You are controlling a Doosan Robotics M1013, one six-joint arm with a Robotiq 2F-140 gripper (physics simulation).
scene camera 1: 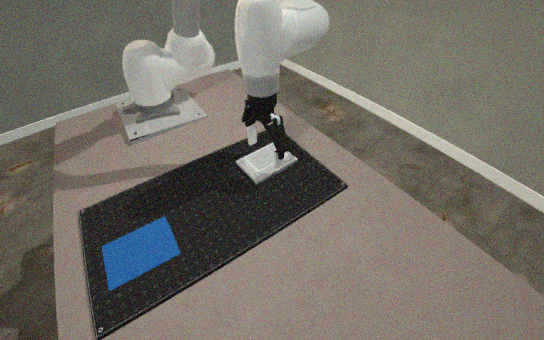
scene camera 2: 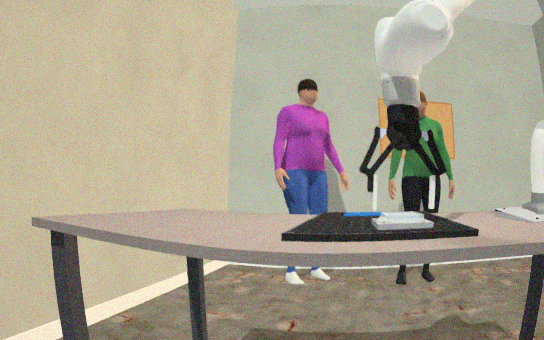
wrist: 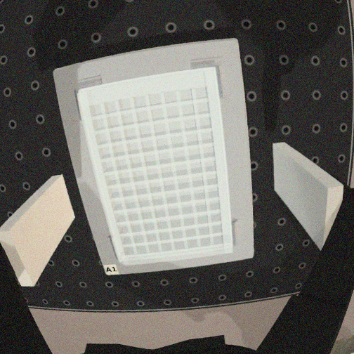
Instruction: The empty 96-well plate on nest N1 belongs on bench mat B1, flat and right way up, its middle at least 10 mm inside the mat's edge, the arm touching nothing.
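Seen in the pictures: gripper, fingertip midpoint: (scene camera 1: 265, 154) (scene camera 2: 403, 209); arm's base at its link origin: (scene camera 1: 156, 108).
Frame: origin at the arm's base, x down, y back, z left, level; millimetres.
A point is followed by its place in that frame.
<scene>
The white 96-well plate (scene camera 1: 260, 158) {z 261, x -12, y -529 mm} (scene camera 2: 400, 216) {z 343, x -12, y -533 mm} (wrist: 160, 170) lies flat, wells up, on the light grey nest N1 (scene camera 1: 256, 179) {z 215, x -1, y -595 mm} (scene camera 2: 402, 226) {z 361, x 6, y -527 mm} (wrist: 239, 125). The nest's A1 label shows at its lower left corner in the wrist view. My gripper (scene camera 1: 265, 152) {z 278, x -22, y -528 mm} (scene camera 2: 403, 208) {z 278, x -22, y -528 mm} (wrist: 168, 182) is wide open and empty, pointing down. Its pale fingertips are a little above the plate, one towards each long side, with a gap on both sides in the wrist view. The blue bench mat B1 (scene camera 1: 140, 252) {z -133, x 9, y -673 mm} (scene camera 2: 361, 214) {z -96, x 9, y -672 mm} lies bare at the other end of the board; it does not show in the wrist view.
The black perforated board (scene camera 1: 215, 210) {z 72, x 11, y -637 mm} (scene camera 2: 320, 230) {z 378, x 11, y -685 mm} (wrist: 300, 110) carries the nest and mat on the table (scene camera 1: 400, 260) {z 416, x 24, y -976 mm} (scene camera 2: 150, 227) {z 468, x 24, y -1003 mm}. The arm's base plate (scene camera 1: 192, 117) {z 129, x 14, y -136 mm} (scene camera 2: 515, 214) {z 46, x 10, y -158 mm} is bolted beyond the board. Two standing people (scene camera 2: 305, 135) (scene camera 2: 434, 130) are behind the table.
</scene>
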